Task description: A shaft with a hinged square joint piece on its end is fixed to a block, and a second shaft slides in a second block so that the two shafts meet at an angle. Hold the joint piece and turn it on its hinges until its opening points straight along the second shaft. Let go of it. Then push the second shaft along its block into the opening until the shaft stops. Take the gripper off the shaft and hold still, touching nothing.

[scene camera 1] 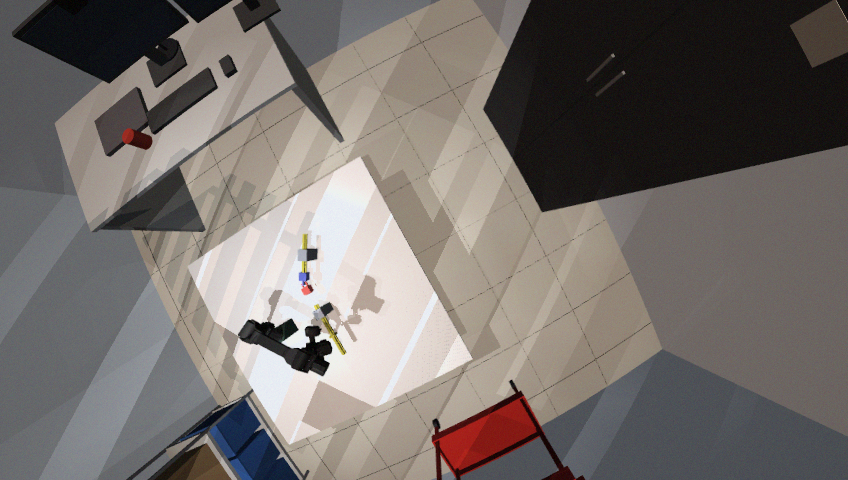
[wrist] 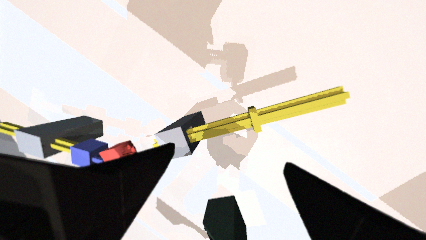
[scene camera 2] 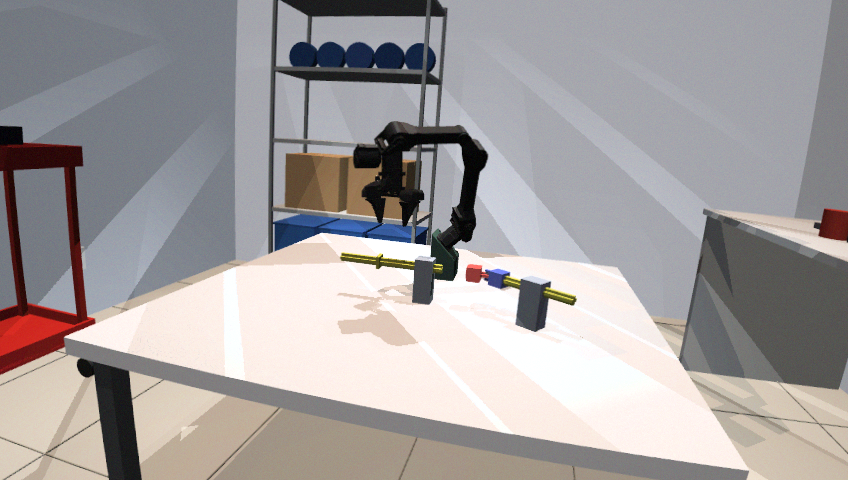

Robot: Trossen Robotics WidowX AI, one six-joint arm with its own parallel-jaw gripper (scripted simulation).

Labels:
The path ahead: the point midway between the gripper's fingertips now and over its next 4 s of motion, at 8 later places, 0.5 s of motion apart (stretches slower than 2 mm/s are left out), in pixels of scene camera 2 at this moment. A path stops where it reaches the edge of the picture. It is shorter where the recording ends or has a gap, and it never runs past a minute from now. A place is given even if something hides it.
My gripper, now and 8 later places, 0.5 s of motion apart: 392,224; 414,234; 435,242; 439,245; 417,243; 390,239; 365,237; 360,238; 359,246

